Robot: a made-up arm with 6 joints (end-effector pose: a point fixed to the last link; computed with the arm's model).
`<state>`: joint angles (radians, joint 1 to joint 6).
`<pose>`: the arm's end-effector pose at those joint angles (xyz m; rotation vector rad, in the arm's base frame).
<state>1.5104 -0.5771 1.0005 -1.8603 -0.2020 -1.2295</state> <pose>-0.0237 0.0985 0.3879 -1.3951 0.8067 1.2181</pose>
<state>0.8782 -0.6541 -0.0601 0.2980 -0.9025 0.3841</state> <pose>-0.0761 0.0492 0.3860 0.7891 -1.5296 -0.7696</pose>
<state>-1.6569 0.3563 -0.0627 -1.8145 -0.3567 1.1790</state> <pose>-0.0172 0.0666 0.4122 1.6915 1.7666 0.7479</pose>
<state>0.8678 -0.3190 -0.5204 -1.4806 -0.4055 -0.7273</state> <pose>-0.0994 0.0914 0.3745 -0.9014 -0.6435 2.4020</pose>
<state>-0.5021 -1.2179 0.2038 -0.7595 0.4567 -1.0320</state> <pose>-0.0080 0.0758 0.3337 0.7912 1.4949 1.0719</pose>
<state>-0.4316 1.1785 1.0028 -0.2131 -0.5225 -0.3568</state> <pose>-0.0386 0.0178 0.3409 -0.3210 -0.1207 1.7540</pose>
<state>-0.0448 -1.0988 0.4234 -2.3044 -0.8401 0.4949</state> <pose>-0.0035 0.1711 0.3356 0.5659 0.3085 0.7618</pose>
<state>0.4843 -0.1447 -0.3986 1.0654 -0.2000 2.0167</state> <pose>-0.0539 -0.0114 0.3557 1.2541 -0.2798 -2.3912</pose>
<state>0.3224 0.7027 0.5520 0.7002 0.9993 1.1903</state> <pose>-0.0724 0.0151 0.3351 0.0515 0.1924 -0.5484</pose>
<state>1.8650 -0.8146 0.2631 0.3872 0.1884 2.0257</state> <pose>-0.0910 0.0474 0.3691 2.5654 -0.9952 -1.5082</pose>
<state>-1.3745 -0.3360 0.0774 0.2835 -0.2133 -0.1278</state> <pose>-0.0365 0.0530 0.3381 0.2653 1.4766 -0.2203</pose>
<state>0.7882 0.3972 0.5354 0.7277 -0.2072 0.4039</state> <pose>-0.0762 0.0201 0.3594 0.3179 -1.1325 -0.2062</pose>
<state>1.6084 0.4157 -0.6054 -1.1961 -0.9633 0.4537</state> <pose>-0.1426 0.0505 0.3102 0.0237 -0.8010 2.1905</pose>
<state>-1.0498 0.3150 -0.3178 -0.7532 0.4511 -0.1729</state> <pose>-0.0368 0.0318 0.3621 1.1882 1.5312 2.0571</pose>
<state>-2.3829 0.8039 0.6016 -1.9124 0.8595 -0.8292</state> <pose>-0.0474 0.0401 0.3501 -0.4256 0.4627 -1.6132</pose>
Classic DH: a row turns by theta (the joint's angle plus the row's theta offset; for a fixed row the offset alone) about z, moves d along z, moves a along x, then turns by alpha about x. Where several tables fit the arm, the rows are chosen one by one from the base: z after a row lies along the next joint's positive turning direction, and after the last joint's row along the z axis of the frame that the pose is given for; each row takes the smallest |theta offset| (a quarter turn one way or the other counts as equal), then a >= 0, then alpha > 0; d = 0 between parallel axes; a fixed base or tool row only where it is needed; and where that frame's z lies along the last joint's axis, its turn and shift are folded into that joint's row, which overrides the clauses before.
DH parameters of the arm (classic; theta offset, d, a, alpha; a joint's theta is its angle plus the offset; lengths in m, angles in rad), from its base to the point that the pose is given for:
base (fixed): 0 0.337 -0.062 1.5708
joint 1: 0 -0.039 0.047 -1.5708
joint 2: -1.151 0.0265 -0.0112 1.9476
joint 3: 0.0027 0.0691 -0.0328 1.2452
joint 4: -1.391 -0.0614 0.0269 2.0717
joint 5: 0.0582 -0.0265 0.0272 -2.0776
joint 6: -0.915 -0.0187 -0.0043 -2.607
tool (fixed): -0.5857 -0.0517 0 0

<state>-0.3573 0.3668 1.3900 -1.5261 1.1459 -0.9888</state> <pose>-0.0479 0.0567 0.3187 0.6768 -2.4616 -0.5705</pose>
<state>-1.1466 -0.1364 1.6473 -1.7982 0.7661 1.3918</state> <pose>-0.1150 0.0437 0.3189 -1.8216 1.6841 0.8372</pose>
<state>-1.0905 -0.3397 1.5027 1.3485 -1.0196 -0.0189</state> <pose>-0.0587 0.0818 0.3757 -1.5968 -0.8955 -0.2293</pose>
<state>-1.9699 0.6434 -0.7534 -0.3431 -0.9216 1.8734</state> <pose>-0.0152 0.0536 0.2610 0.2190 2.1386 -2.0679</pose>
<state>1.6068 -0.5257 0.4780 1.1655 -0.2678 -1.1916</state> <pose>-0.0857 0.0654 0.2871 0.0948 -1.3606 -0.3334</pose>
